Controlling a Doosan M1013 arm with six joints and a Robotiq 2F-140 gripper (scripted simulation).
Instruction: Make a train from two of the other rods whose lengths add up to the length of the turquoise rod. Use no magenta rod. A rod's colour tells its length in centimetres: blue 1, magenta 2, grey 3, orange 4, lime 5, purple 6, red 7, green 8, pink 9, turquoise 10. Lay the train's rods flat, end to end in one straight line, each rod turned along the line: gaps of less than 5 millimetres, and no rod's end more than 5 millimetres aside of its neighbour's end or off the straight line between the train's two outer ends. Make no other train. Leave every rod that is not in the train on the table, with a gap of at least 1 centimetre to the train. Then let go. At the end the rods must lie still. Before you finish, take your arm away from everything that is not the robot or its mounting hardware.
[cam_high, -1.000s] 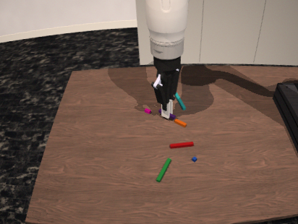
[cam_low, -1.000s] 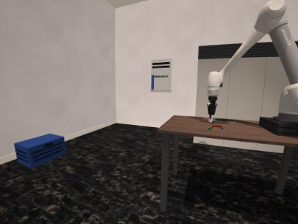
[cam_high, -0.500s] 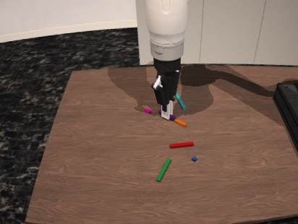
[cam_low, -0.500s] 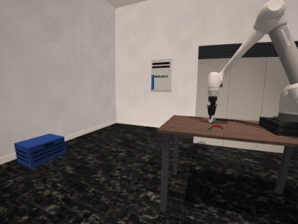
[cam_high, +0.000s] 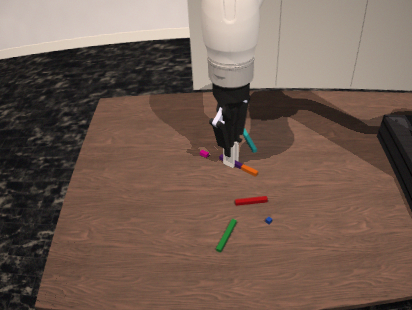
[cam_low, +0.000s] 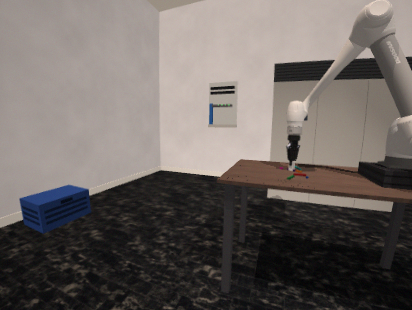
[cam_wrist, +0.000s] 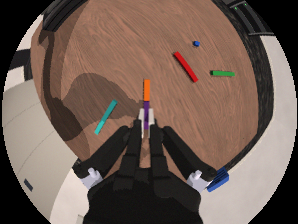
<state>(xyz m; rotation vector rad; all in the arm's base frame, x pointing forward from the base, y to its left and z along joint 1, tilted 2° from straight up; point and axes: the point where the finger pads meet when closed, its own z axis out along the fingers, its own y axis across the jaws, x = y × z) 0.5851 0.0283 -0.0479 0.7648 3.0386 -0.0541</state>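
My gripper is now 30 mm above the purple rod. Round my hand: turquoise rod (40 mm behind, 90 mm to the right, 30 mm below); then magenta rod (70 mm ahead, 20 mm to the right, 30 mm below); then orange rod (50 mm behind, 20 mm to the left, 30 mm below).
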